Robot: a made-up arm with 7 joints. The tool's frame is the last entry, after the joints. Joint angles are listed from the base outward. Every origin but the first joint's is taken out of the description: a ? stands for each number. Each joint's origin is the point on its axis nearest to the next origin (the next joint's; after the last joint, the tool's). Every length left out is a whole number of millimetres.
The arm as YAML. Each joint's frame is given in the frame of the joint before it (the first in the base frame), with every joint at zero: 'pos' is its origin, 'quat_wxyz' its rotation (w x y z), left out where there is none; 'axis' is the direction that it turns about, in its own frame. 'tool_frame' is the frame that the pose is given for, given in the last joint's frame.
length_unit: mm
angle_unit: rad
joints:
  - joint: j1
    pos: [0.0, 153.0, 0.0]
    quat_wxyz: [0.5, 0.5, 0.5, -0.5]
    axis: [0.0, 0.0, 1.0]
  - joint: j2
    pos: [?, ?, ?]
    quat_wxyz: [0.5, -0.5, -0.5, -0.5]
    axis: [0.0, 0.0, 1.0]
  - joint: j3
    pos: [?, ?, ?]
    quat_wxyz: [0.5, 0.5, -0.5, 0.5]
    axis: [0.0, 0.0, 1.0]
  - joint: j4
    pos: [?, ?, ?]
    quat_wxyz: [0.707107, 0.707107, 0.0, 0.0]
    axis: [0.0, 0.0, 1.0]
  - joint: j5
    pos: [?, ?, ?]
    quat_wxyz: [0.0, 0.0, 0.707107, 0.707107]
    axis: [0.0, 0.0, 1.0]
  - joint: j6
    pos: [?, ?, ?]
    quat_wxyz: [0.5, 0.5, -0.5, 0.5]
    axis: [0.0, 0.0, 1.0]
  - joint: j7
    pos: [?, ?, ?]
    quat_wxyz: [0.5, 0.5, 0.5, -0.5]
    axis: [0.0, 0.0, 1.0]
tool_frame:
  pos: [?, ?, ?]
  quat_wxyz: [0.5, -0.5, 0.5, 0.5]
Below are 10 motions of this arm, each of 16 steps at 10 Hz.
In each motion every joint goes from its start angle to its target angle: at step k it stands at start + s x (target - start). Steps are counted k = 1, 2, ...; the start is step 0. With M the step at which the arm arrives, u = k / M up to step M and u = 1 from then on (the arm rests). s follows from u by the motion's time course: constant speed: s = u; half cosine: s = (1 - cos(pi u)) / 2; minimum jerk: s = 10 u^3 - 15 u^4 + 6 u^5.
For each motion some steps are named. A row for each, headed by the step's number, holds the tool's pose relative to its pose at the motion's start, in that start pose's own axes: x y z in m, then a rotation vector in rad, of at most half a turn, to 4 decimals.
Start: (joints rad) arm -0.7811 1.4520 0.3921 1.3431 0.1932 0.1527 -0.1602
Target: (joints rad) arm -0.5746 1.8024 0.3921 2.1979 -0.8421 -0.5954 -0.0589
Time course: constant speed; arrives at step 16
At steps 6, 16:
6: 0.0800 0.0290 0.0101 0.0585 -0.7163 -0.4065
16: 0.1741 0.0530 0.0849 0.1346 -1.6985 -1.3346

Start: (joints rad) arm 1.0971 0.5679 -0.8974 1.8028 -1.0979 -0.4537 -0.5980
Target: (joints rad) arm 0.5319 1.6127 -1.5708 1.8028 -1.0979 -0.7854 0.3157
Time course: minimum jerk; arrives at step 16
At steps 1, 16:
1: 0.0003 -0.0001 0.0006 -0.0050 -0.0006 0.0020
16: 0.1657 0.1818 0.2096 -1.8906 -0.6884 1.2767

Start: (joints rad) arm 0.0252 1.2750 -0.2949 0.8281 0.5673 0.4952 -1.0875
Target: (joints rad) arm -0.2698 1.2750 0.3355 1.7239 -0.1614 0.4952 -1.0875
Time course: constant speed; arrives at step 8
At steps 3, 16:
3: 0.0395 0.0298 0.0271 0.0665 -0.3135 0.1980
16: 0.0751 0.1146 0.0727 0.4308 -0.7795 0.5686

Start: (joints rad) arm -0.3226 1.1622 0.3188 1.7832 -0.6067 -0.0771 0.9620
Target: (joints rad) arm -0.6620 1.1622 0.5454 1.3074 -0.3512 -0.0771 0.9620
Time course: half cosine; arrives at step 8
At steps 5, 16:
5: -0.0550 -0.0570 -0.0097 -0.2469 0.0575 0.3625
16: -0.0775 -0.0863 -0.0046 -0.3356 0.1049 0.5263

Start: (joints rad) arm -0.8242 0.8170 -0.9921 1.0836 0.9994 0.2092 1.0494
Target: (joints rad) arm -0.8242 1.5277 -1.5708 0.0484 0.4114 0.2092 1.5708
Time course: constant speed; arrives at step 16
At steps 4, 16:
4: -0.0439 0.0056 0.0955 0.2175 0.3419 0.1699
16: -0.0472 -0.1855 0.3839 0.8388 1.1221 1.1211

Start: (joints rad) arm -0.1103 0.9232 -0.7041 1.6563 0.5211 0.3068 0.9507
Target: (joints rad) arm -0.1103 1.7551 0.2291 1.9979 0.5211 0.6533 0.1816
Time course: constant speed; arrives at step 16
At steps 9, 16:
9: 0.0918 -0.0310 0.1641 0.9794 0.2138 -0.2523
16: 0.1951 -0.1083 0.2194 1.6510 0.3112 -0.6759

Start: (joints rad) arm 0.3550 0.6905 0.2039 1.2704 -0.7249 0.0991 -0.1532
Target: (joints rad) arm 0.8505 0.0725 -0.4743 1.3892 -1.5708 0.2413 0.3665
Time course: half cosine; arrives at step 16
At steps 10, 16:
10: 0.2103 -0.0369 0.0079 -0.1859 -0.4437 -0.2334
16: 0.3063 -0.0101 0.0337 -0.0762 -0.6169 -0.3681

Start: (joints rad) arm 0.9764 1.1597 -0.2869 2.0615 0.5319 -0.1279 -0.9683
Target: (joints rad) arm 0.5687 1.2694 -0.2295 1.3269 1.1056 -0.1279 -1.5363
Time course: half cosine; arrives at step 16
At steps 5, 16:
5: -0.0316 0.0190 0.0028 0.1993 0.2226 -0.1099
16: -0.1066 0.1247 0.0407 1.0036 0.7179 -0.7124

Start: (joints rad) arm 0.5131 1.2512 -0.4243 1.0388 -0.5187 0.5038 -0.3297
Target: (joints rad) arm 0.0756 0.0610 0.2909 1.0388 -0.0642 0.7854 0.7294
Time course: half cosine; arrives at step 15
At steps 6, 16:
6: 0.0838 -0.0646 0.0676 -0.7297 0.0672 0.4447
16: 0.1782 -0.1221 0.2747 -2.2312 0.2198 1.3574

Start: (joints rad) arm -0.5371 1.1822 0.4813 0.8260 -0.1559 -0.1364 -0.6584
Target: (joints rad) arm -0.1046 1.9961 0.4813 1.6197 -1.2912 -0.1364 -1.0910
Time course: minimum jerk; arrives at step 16
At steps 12, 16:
12: 0.2239 0.2517 -0.0733 1.3271 -1.4737 -0.6724
16: 0.2418 0.2774 -0.0572 1.4832 -1.6273 -0.7972

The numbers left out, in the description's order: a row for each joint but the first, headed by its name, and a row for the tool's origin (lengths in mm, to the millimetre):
j2: 0.0 0.0 0.0
j3: 0.0 250.0 0.0
j4: 0.0 0.0 0.0
j5: 0.0 -189.0 0.0
j6: 0.0 0.0 0.0
j7: 0.0 0.0 0.0
tool: 0.0 0.0 0.0

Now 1 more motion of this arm.
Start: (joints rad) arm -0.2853 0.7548 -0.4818 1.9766 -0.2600 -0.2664 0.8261
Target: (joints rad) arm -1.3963 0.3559 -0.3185 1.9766 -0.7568 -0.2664 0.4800
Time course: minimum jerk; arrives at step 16
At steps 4, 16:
4: 0.0060 -0.0253 -0.0092 0.0078 -0.0039 0.0697
16: 0.1574 -0.1991 -0.0202 -0.0224 0.1737 0.6909

